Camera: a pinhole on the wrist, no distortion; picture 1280 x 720 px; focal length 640.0 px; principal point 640.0 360.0 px. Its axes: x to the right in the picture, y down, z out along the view. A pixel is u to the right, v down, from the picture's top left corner.
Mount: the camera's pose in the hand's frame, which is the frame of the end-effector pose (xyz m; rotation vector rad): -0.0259 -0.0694 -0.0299 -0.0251 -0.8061 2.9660
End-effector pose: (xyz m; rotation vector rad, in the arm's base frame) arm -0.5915 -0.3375 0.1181 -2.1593 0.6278 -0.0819
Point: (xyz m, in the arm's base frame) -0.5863 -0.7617 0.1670
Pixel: behind the camera
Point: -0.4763 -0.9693 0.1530
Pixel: behind the camera
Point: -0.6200 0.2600 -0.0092
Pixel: 937 178
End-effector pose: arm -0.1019 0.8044 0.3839 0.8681 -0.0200 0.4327
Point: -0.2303 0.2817 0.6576
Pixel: outside the picture
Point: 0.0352 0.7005 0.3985
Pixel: 60 109
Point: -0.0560 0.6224 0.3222
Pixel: 652 425
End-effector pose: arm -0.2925 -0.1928 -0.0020 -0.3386 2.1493 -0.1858
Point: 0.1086 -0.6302 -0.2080
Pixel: 498 427
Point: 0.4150 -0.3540 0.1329
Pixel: 1060 316
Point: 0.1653 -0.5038 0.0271
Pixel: 800 460
